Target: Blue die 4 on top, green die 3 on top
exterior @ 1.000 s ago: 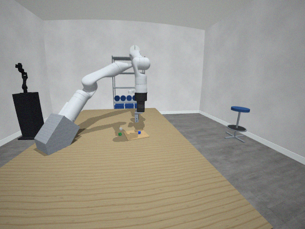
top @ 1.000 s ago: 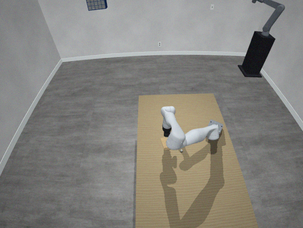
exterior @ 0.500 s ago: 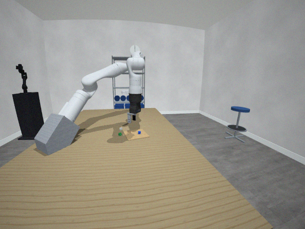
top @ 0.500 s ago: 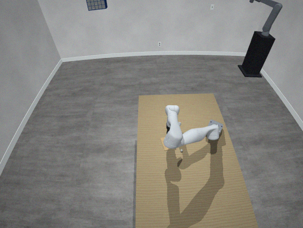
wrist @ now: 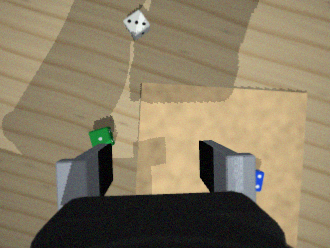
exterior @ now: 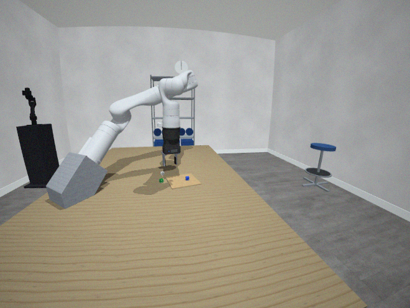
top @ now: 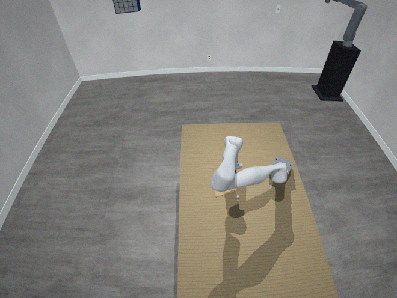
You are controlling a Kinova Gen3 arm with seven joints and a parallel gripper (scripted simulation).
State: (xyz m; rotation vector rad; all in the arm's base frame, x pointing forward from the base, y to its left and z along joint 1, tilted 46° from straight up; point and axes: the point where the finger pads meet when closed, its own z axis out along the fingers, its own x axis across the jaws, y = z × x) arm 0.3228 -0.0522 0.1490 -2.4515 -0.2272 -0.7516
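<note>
The green die is 90 mm below my hand, 50 mm behind it and 10 mm to the right of it. Round my hand: tan mat: 100 mm below, 60 mm ahead; then blue die: 90 mm below, 80 mm ahead; then white die: 90 mm to the left, 90 mm below, 50 mm behind.
</note>
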